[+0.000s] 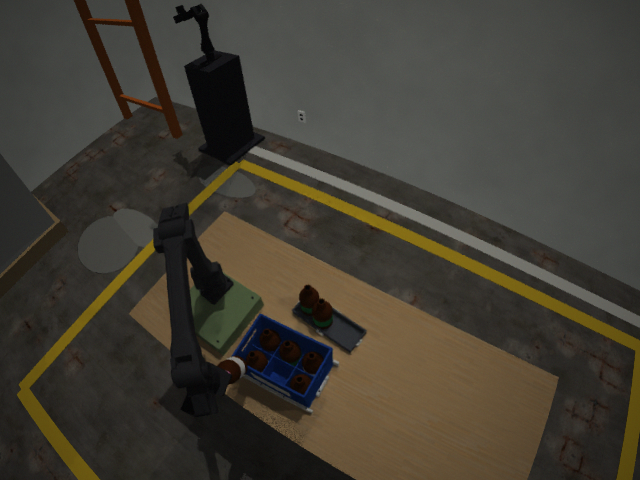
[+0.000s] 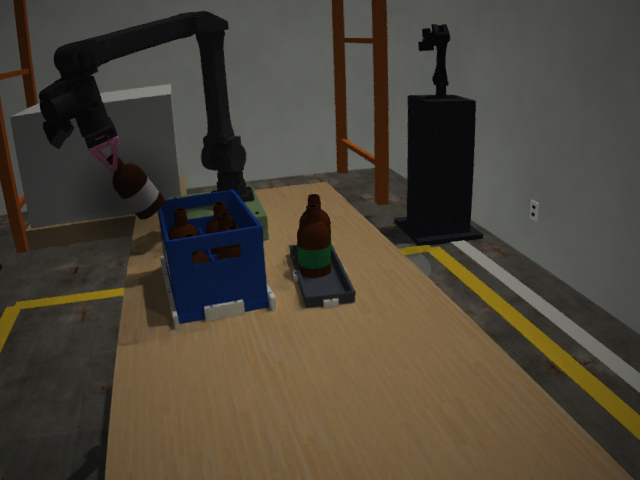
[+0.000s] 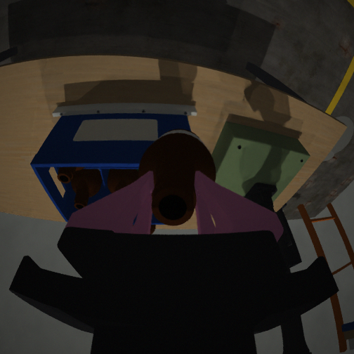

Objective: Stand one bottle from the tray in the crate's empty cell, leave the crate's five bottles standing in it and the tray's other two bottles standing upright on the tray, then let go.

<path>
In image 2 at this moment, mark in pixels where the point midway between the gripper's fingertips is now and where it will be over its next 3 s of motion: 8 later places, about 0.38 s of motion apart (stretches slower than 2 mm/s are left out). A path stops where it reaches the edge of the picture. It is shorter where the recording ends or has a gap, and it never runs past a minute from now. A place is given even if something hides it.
My gripper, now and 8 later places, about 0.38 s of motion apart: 113, 169; 113, 175; 116, 171; 118, 178; 119, 183; 118, 187; 124, 193; 128, 189; 131, 191
</path>
